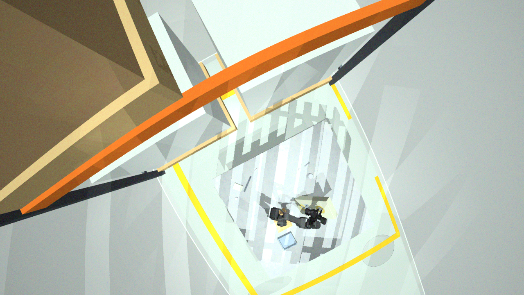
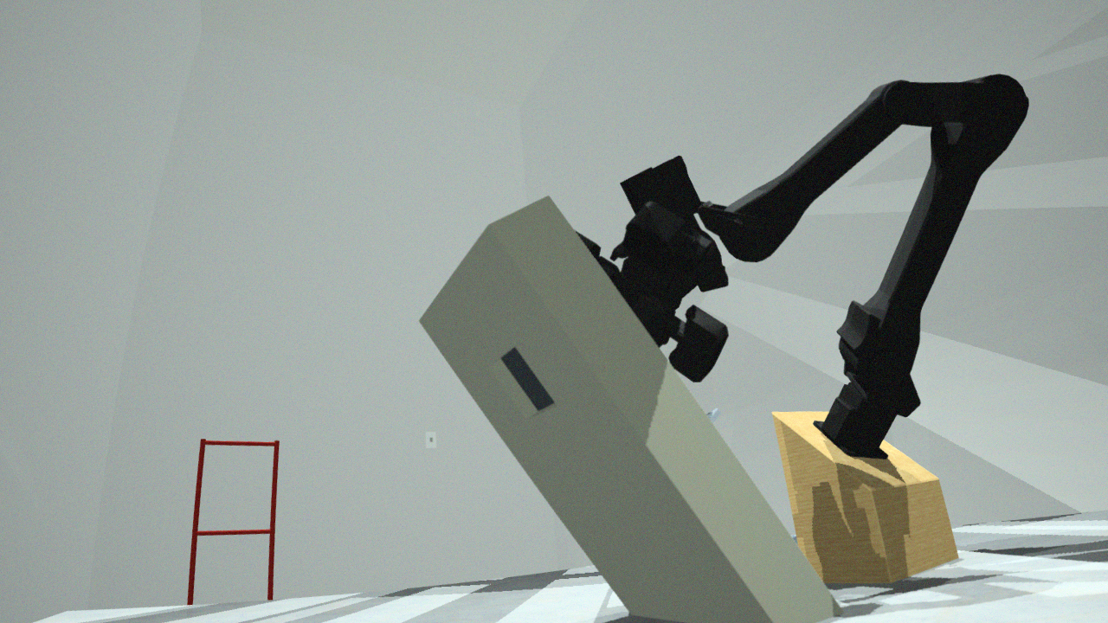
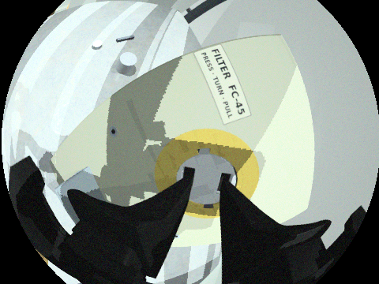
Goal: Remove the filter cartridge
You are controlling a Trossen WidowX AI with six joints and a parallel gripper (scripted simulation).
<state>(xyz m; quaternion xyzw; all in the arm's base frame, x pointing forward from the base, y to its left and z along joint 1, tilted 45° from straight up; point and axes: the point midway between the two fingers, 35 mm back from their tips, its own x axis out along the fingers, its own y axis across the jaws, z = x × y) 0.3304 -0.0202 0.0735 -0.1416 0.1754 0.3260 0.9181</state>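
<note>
Right now the round filter cartridge is 1 cm below my gripper tip and 1 cm ahead of it. The rest, counted from my gripper tip: service panel 8 cm below, 3 cm behind; blue-grey tray 38 cm behind, 33 cm to the right, 22 cm below.
</note>
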